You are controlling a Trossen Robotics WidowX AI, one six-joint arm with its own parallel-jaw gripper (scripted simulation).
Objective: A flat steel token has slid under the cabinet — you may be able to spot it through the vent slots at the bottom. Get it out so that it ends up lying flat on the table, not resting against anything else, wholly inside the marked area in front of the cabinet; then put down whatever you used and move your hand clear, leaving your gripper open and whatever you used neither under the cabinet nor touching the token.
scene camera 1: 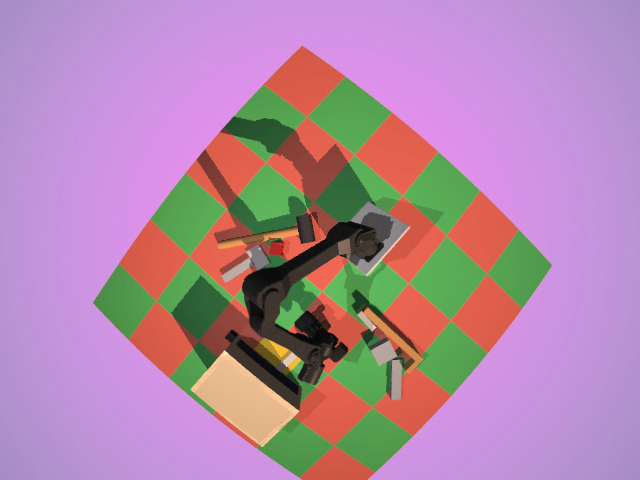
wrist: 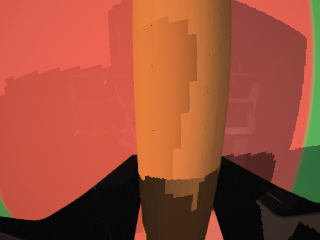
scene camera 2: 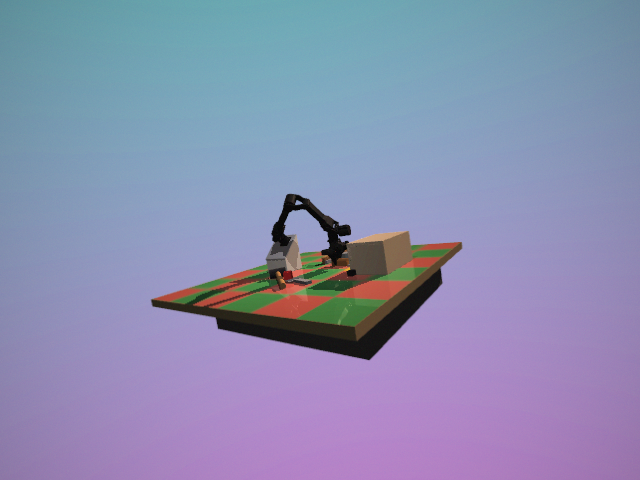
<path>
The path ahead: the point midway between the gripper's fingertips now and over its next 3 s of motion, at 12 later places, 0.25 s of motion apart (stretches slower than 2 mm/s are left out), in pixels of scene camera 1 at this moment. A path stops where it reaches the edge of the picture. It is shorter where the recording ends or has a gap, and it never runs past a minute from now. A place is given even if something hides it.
My gripper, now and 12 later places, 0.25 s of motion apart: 321, 329; 322, 327; 324, 326; 326, 324; 329, 322; 331, 320; 333, 318; 335, 316; 337, 315; 338, 314; 339, 314; 341, 315; 344, 316
</path>
